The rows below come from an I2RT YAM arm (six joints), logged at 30 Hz.
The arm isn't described. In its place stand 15 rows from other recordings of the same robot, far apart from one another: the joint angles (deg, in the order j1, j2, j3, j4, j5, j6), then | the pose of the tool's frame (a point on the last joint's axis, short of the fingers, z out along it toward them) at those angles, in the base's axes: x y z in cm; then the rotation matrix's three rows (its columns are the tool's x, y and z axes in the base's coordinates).
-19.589 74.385 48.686 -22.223 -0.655 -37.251 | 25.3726 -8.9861 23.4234; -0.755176 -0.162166 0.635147; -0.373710 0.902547 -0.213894; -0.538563 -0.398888 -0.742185
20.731 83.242 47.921 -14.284 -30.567 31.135 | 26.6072 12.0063 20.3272; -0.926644 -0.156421 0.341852; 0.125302 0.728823 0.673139; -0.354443 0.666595 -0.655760
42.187 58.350 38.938 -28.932 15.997 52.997 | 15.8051 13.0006 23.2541; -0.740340 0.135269 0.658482; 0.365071 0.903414 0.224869; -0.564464 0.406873 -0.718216
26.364 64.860 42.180 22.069 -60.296 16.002 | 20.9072 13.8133 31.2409; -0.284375 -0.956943 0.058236; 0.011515 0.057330 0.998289; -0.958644 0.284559 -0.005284
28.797 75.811 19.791 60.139 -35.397 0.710 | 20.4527 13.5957 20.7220; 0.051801 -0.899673 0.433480; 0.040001 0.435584 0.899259; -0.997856 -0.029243 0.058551
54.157 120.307 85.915 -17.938 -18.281 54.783 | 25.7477 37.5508 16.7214; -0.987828 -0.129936 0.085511; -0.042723 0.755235 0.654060; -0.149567 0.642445 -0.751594
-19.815 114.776 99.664 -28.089 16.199 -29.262 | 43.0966 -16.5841 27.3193; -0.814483 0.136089 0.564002; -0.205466 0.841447 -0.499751; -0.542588 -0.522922 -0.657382
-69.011 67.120 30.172 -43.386 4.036 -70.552 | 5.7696 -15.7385 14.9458; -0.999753 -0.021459 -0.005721; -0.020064 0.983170 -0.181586; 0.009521 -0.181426 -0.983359
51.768 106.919 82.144 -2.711 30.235 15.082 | 28.4736 33.2453 26.9535; -0.380435 -0.314039 0.869855; -0.119627 0.949388 0.290433; -0.917038 0.006433 -0.398748
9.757 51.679 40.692 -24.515 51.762 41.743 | 18.8468 0.4037 27.7060; -0.077306 0.772991 0.629689; 0.404832 0.601507 -0.688695; -0.911117 0.201678 -0.359432
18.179 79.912 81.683 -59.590 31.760 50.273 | 26.4572 6.7157 35.2713; -0.513113 0.619138 0.594460; 0.519794 0.775287 -0.358808; -0.683029 0.124888 -0.719635
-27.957 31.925 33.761 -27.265 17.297 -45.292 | 11.5529 -7.3300 27.4556; -0.753504 0.212190 0.622259; -0.368291 0.647802 -0.666869; -0.544604 -0.731662 -0.409974
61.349 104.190 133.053 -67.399 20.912 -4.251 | 18.0987 30.4751 47.3438; -0.247051 -0.706139 0.663577; -0.596581 0.650471 0.470083; -0.763581 -0.279743 -0.581969
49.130 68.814 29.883 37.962 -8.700 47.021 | 16.7401 20.1688 25.0532; -0.626816 -0.568960 0.532341; 0.380824 0.372343 0.846365; -0.679761 0.733243 -0.016717
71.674 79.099 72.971 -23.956 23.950 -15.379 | 11.1900 29.1881 35.2839; 0.048820 -0.771796 0.633994; -0.623443 0.472368 0.623047; -0.780343 -0.425676 -0.458110
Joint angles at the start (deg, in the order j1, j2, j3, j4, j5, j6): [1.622, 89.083, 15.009, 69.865, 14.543, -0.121]
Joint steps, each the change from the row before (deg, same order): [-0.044, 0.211, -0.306, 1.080, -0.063, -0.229]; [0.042, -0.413, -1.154, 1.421, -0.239, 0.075]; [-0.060, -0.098, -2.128, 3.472, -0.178, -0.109]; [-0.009, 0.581, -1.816, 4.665, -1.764, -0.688]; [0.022, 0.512, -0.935, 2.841, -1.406, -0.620]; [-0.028, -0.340, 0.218, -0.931, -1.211, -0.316]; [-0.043, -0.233, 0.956, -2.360, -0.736, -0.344]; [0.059, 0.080, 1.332, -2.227, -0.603, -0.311]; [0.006, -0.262, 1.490, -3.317, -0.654, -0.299]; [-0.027, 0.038, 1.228, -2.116, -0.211, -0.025]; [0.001, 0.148, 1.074, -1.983, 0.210, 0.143]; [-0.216, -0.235, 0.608, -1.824, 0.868, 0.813]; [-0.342, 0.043, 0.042, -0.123, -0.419, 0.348]
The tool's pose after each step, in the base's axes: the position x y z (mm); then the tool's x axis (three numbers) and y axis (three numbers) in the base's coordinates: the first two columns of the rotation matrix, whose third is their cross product. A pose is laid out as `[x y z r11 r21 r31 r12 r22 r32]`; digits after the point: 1 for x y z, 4 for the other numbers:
[248.1 -2.1 150.3 -0.0649 -0.0077 -0.9979 0.2224 0.9747 -0.0220]
[243.4 -1.9 150.0 -0.0528 -0.0061 -0.9986 0.2179 0.9758 -0.0175]
[235.2 -2.2 148.6 -0.0280 -0.0073 -0.9996 0.2162 0.9763 -0.0132]
[228.6 -1.4 148.5 0.0095 -0.0180 -0.9998 0.1867 0.9823 -0.0159]
[225.2 -0.5 148.6 0.0325 -0.0281 -0.9991 0.1628 0.9864 -0.0225]
[226.0 0.1 148.9 0.0258 -0.0339 -0.9991 0.1425 0.9894 -0.0298]
[229.8 0.5 148.7 0.0050 -0.0404 -0.9992 0.1299 0.9907 -0.0394]
[235.2 1.2 149.2 -0.0121 -0.0463 -0.9989 0.1177 0.9919 -0.0474]
[240.9 1.8 149.6 -0.0394 -0.0523 -0.9979 0.1047 0.9929 -0.0562]
[245.7 2.0 150.3 -0.0554 -0.0532 -0.9970 0.1005 0.9932 -0.0586]
[249.8 2.0 150.3 -0.0737 -0.0512 -0.9960 0.1032 0.9929 -0.0587]
[251.7 0.5 150.3 -0.0900 -0.0371 -0.9953 0.1222 0.9913 -0.0480]
[251.9 -0.7 150.0 -0.0913 -0.0306 -0.9953 0.1214 0.9917 -0.0417]

